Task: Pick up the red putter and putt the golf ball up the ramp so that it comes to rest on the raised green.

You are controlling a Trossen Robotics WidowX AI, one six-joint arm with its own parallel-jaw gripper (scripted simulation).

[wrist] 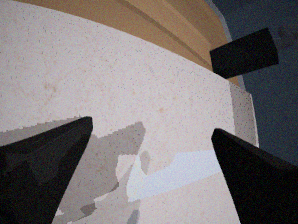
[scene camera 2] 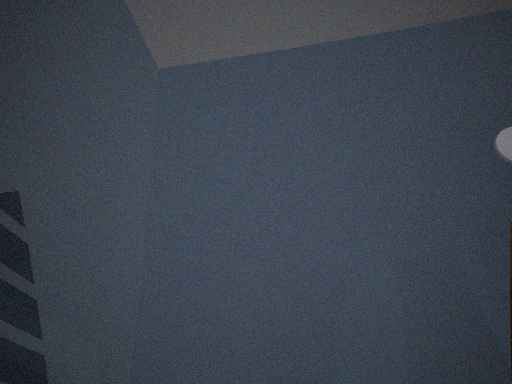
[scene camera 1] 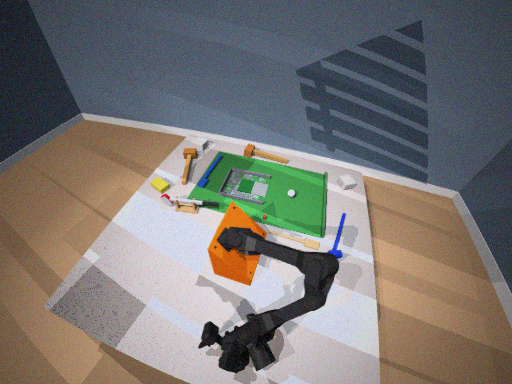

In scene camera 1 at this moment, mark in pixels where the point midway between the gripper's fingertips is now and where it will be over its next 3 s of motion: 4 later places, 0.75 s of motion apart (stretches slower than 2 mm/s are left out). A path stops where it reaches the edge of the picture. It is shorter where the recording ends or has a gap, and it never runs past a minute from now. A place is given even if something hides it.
My gripper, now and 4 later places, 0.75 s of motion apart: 209, 354; 286, 355; 333, 289; 324, 228; 271, 190
